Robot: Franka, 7 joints.
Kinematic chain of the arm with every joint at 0, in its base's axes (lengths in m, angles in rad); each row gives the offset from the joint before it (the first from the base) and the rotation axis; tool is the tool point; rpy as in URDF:
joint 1: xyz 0 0 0.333 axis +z
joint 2: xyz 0 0 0 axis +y
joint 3: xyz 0 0 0.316 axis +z
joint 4: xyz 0.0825 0 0 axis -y
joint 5: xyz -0.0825 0 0.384 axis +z
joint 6: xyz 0 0 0 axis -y
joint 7: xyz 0.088 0 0 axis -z
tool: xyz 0 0 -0.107 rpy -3.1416 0 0
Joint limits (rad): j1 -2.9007..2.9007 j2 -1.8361..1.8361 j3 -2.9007..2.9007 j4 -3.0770..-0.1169 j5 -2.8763..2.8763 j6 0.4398..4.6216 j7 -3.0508..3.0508
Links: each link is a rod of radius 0.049 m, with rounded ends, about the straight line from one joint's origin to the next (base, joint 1, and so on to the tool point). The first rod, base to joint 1, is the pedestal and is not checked.
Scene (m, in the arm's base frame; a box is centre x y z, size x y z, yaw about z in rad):
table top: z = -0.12
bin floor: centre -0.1 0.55 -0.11 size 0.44 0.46 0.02 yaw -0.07
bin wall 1: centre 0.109 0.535 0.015 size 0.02 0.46 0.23 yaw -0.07
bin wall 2: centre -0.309 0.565 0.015 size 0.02 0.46 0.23 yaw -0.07
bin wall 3: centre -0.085 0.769 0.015 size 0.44 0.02 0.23 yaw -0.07
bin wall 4: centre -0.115 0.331 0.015 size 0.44 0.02 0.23 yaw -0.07
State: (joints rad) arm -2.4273 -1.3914 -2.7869 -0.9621 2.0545 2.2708 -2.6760
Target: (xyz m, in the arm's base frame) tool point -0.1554 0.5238 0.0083
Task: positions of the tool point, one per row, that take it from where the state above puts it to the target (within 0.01 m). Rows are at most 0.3 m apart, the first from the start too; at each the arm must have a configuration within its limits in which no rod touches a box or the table.
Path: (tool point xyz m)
1: 0.2637 0.7307 0.2089
2: 0.0164 0.7264 0.3642
3: -0.2285 0.5974 0.4523
4: -0.3938 0.3835 0.4359
5: -0.3259 0.4811 0.3852
6: -0.2545 0.5461 0.2866
7: -0.1939 0.5629 0.1538
8: -0.1554 0.5238 0.0083

